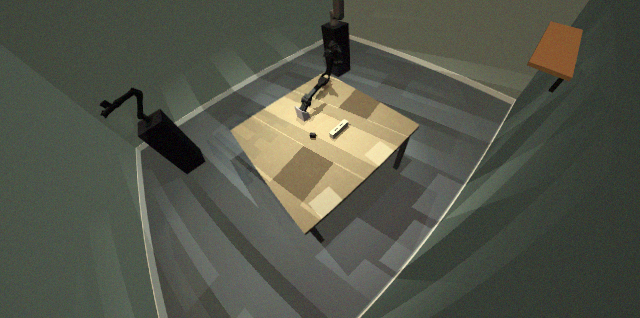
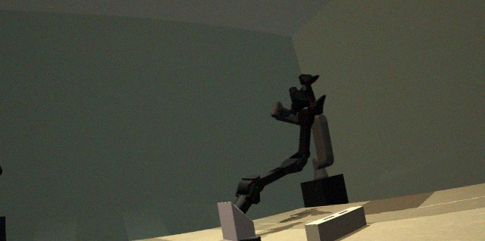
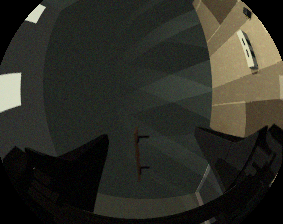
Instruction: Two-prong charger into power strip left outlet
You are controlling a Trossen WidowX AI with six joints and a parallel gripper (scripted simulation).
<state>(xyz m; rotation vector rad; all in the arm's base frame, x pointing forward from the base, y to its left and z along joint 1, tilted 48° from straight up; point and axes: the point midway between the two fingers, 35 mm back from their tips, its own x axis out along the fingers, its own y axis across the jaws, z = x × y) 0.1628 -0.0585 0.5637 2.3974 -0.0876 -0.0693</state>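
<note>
The charger lies 50 cm below my gripper tip, 46 cm to the right of it and 9 cm ahead of it.
</note>
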